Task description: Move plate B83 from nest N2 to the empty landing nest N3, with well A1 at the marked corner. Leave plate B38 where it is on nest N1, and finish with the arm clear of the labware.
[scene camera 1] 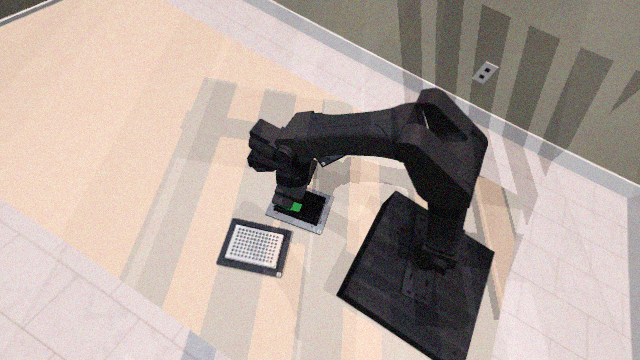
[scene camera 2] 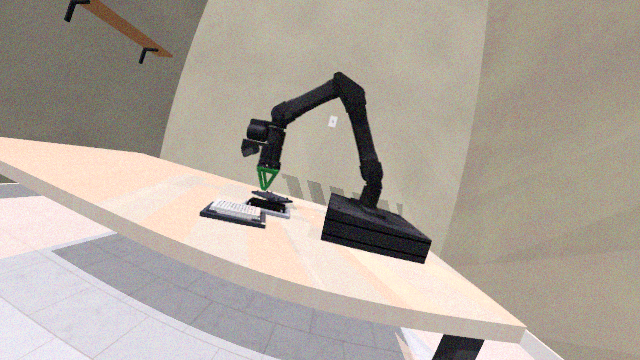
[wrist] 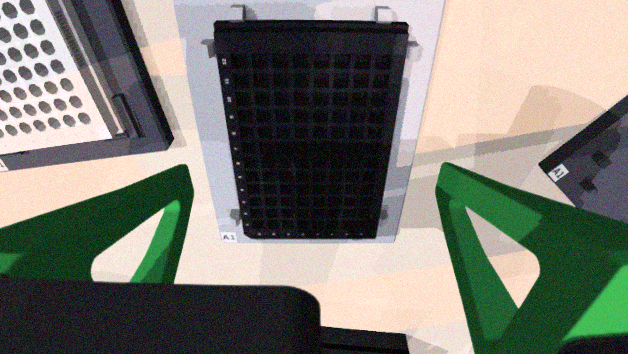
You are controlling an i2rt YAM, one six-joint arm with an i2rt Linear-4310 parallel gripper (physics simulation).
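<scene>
A black well plate [scene camera 1: 314, 207] [scene camera 2: 267, 204] [wrist: 310, 145] lies on a light-grey nest [scene camera 1: 325, 215] [wrist: 207, 100]. In the wrist view its number 12 is at the far end, and its numbers run down the left edge towards the nest's A1 tag. A white plate [scene camera 1: 255, 245] [scene camera 2: 232, 207] [wrist: 50, 136] sits on a dark nest [scene camera 1: 250, 267] [scene camera 2: 225, 217] [wrist: 107, 50]. Another dark nest [scene camera 1: 332, 160] [wrist: 612, 180] shows partly; its visible part bears no plate. My gripper [scene camera 1: 296, 206] [scene camera 2: 265, 189] [wrist: 314, 177] is open and empty above the black plate. Plate and nest names are unreadable.
The arm's black base box [scene camera 1: 415, 280] [scene camera 2: 375, 232] stands beside the nests on the wooden table [scene camera 2: 280, 285]. The arm hides part of the far dark nest in scene camera 1. A wall shelf [scene camera 2: 125, 27] is high at the upper left.
</scene>
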